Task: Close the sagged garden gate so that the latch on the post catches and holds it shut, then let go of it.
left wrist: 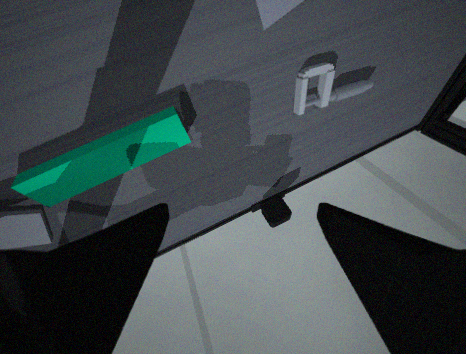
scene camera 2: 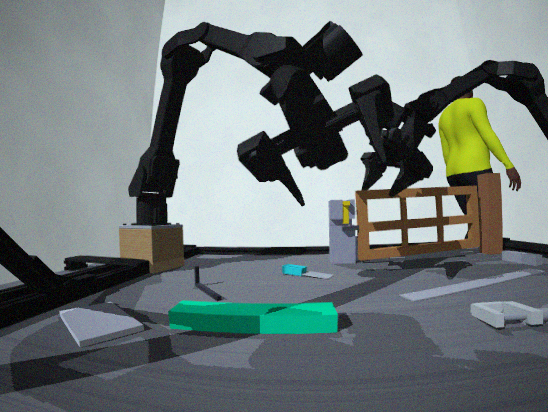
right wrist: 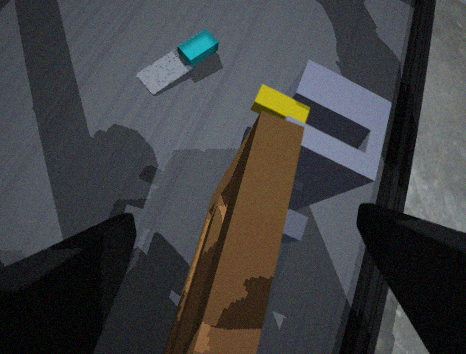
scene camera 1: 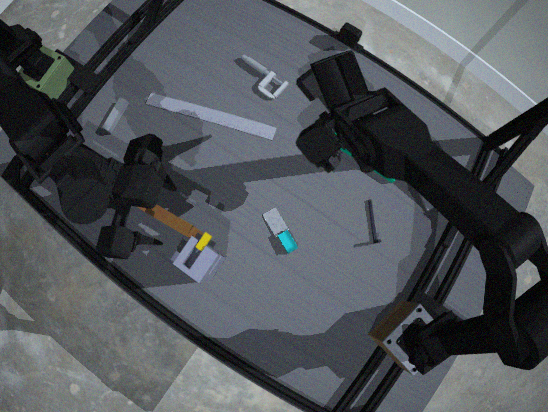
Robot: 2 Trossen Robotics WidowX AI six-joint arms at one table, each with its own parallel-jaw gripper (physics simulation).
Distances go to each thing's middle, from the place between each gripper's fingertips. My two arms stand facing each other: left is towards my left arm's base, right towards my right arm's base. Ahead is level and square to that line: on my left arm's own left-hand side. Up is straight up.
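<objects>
The yellow latch [right wrist: 268, 100] is 320 mm ahead of my left hand, 50 mm to the right of it and 30 mm below it. I see the wooden gate [scene camera 2: 363, 227] 340 mm ahead of my left hand, 220 mm to the right of it and 50 mm below it, and the grey latch post [scene camera 2: 343, 245] 360 mm ahead of my left hand, 60 mm to the right of it and 70 mm below it. As for the cyan-handled scraper [right wrist: 160, 74], my left hand is 220 mm short of it, 40 mm to the right of it and 130 mm above it.
The wooden gate is 100 mm to the right of my right hand, 20 mm ahead of it and 60 mm below it. Counting from my right hand again, the grey latch post is 60 mm to the left, 30 mm ahead and 80 mm below, while the cyan-handled scraper is 150 mm to the left, 110 mm behind and 140 mm below. My right hand itself is 70 mm to the right of the yellow latch and 40 mm above it.
</objects>
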